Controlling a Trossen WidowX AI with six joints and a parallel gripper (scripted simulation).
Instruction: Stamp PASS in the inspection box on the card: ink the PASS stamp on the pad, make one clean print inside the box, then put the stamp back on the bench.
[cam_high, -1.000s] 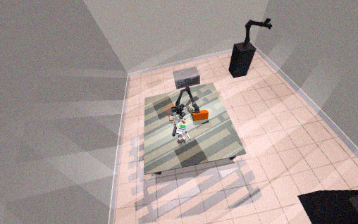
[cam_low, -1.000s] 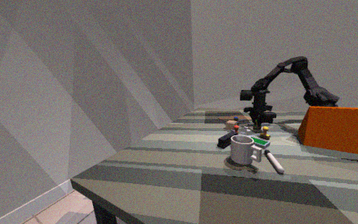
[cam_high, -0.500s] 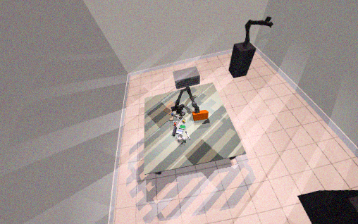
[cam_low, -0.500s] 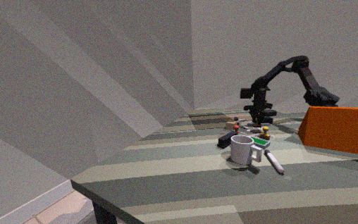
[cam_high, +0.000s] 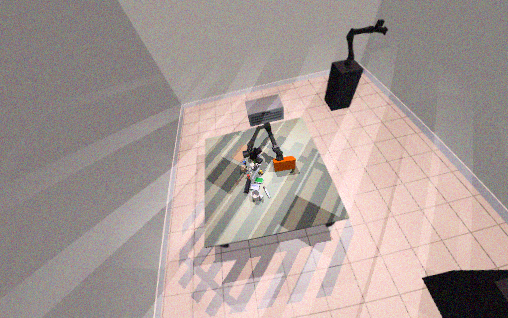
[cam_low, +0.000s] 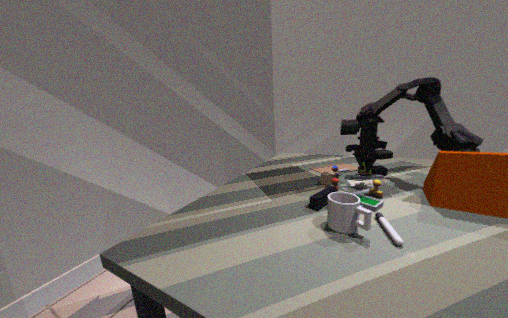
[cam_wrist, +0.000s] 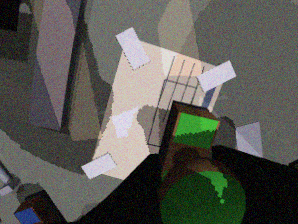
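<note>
Now: the red-topped stamp 10 cm ahead of my gripper tip, 14 cm to the left of it and 4 cm below it. Round my gripper tip: green-knobbed stamp (right at my gripper tip); then yellow-knobbed stamp (4 cm behind, 12 cm to the left, 4 cm below); then tan card (1 cm ahead, 1 cm to the right, 6 cm below).
</note>
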